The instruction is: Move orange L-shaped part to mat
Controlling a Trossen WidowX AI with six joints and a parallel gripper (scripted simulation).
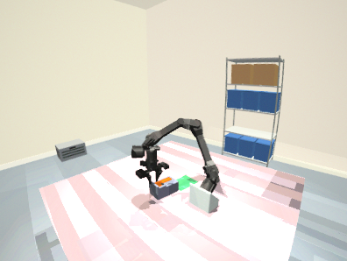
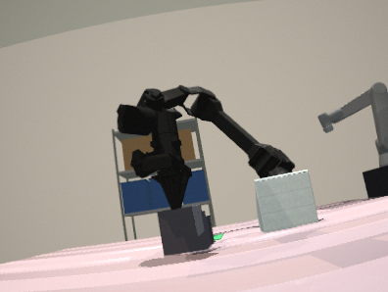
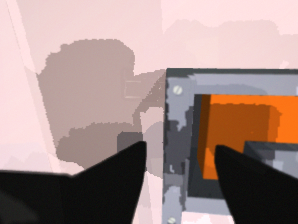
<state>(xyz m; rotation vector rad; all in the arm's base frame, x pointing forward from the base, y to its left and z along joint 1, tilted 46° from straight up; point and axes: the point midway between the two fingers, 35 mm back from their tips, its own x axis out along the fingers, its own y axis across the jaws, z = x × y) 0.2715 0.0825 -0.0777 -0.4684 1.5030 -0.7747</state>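
Now: gripper tip 6 cm to the left of the orange L-shaped part, 4 cm above it and 1 cm past it. Also, from my gripper tip: green mat: 22 cm to the right, 10 cm below, 4 cm behind.
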